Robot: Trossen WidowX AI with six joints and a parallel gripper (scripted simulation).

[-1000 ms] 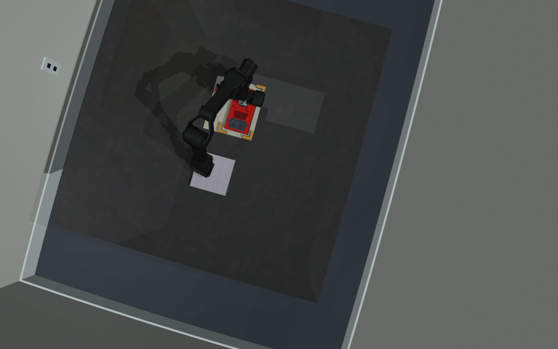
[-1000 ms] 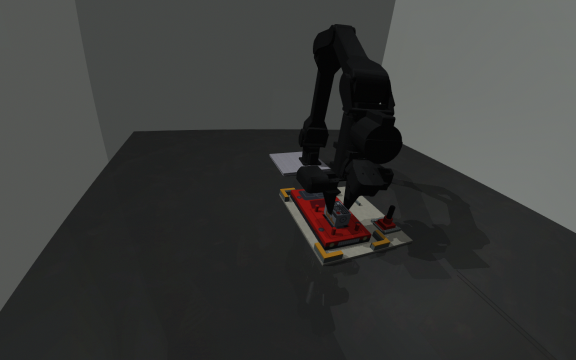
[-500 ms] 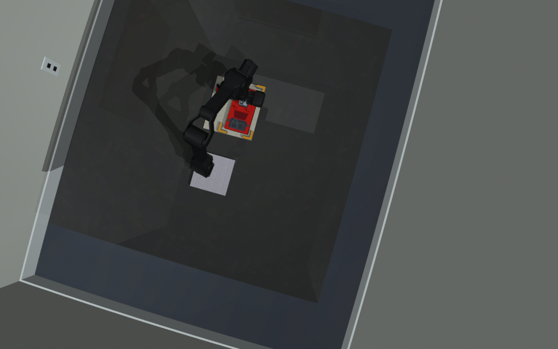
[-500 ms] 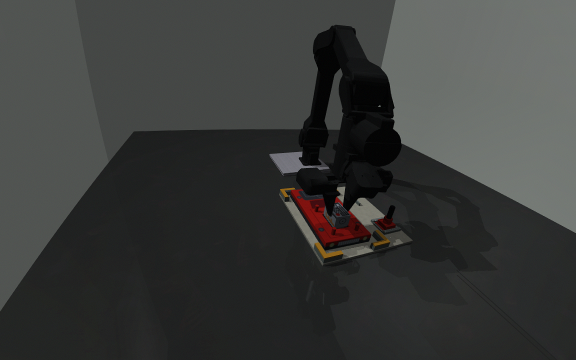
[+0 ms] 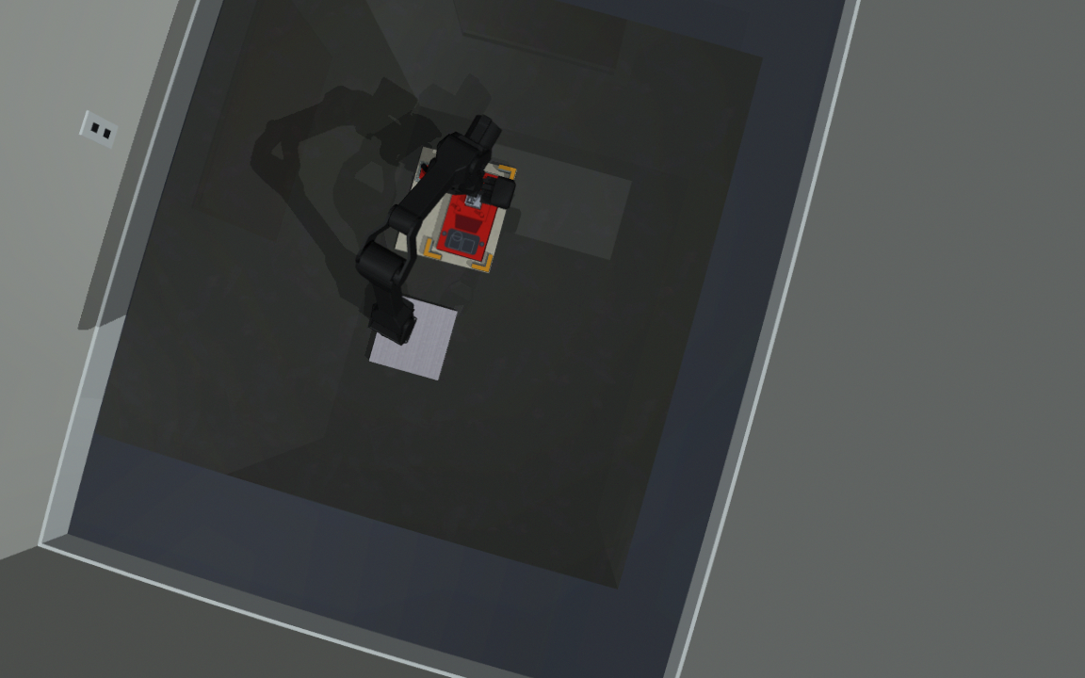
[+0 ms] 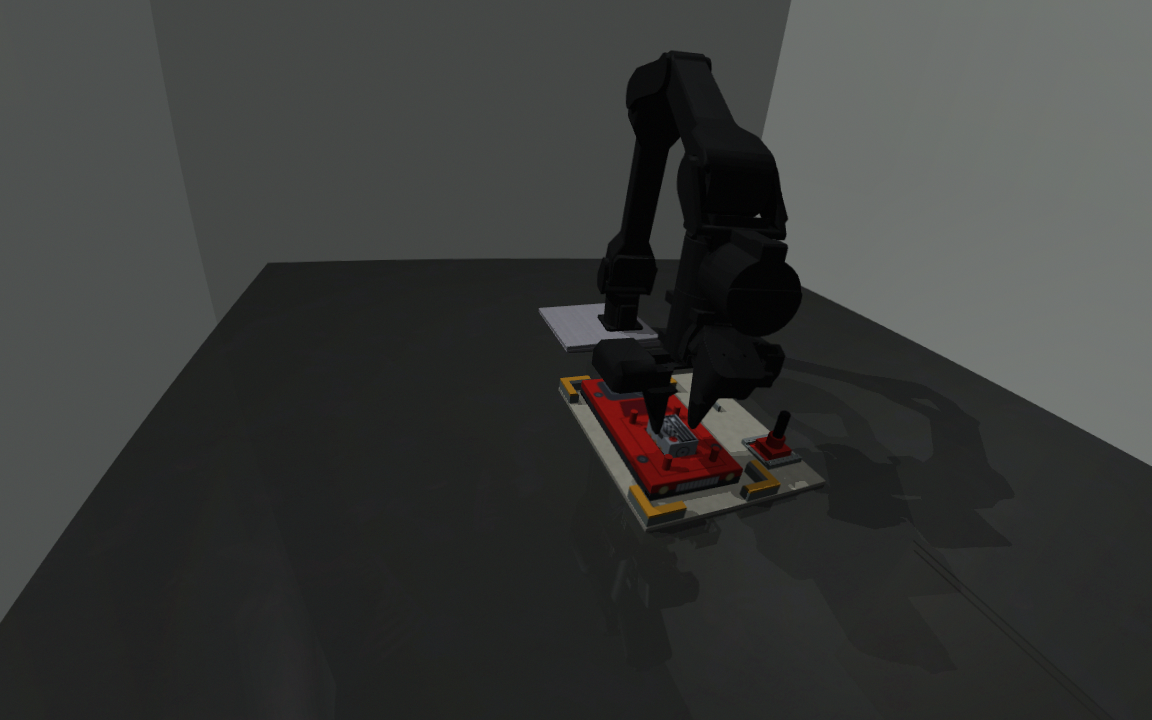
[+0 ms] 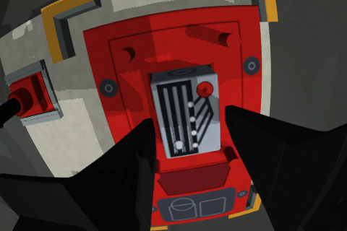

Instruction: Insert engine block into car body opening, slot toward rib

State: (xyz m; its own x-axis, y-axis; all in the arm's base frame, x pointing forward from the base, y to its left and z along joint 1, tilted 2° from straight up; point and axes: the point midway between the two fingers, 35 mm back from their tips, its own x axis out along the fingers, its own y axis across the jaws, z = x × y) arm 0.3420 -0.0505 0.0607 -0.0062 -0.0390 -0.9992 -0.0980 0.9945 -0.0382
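The grey engine block is 2 cm below my gripper tip.
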